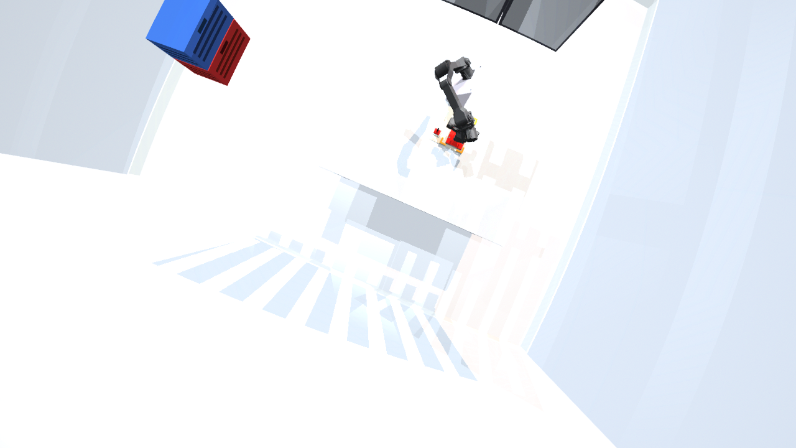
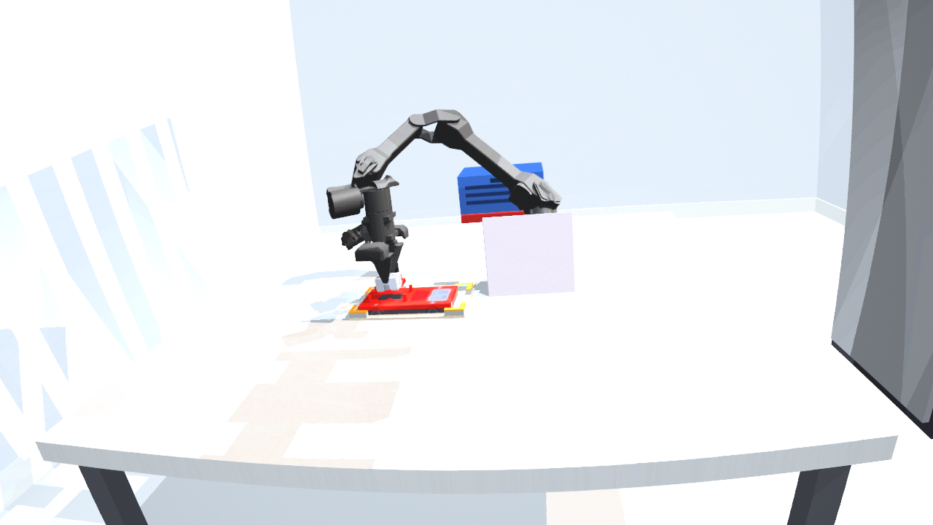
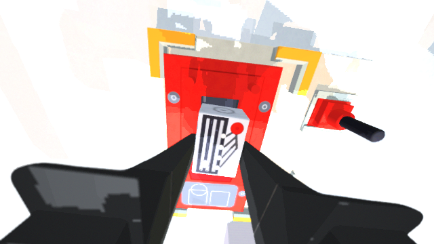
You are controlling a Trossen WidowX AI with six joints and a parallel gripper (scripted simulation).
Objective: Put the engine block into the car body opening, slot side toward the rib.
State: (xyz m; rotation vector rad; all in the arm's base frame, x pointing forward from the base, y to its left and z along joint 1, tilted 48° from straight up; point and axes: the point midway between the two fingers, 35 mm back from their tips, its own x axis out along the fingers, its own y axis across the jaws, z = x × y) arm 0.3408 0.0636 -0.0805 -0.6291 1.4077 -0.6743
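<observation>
The white engine block is 1 cm below my gripper tip.
</observation>
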